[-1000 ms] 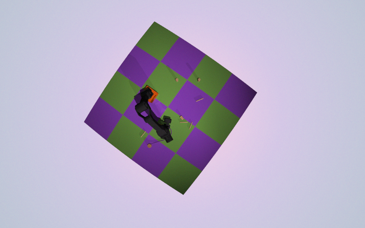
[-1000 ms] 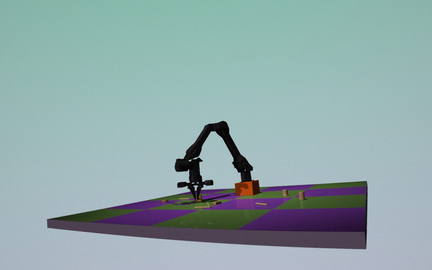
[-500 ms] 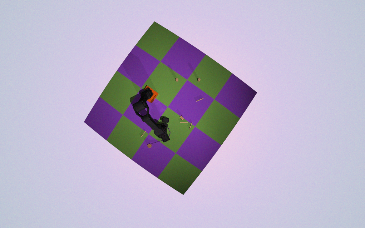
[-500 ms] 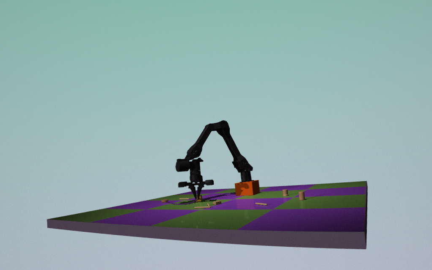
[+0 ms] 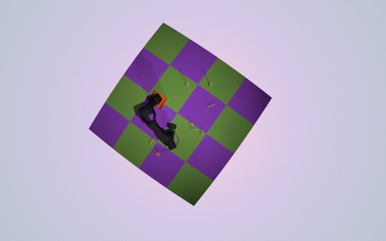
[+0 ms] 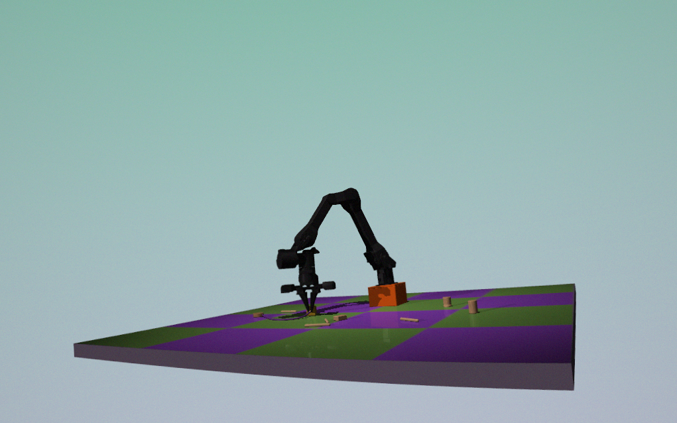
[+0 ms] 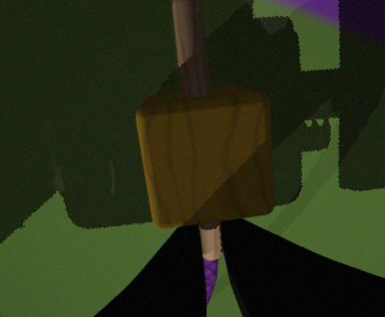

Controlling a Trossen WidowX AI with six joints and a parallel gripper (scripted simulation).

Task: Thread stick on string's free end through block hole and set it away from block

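My gripper tip is now 1 cm past the thin wooden stick and 1 cm to the left of it. Round my gripper tip: round wooden button (4 cm ahead, 23 cm to the right, 1 cm below); then small wooden piece (7 cm ahead, 19 cm to the left, 1 cm below).
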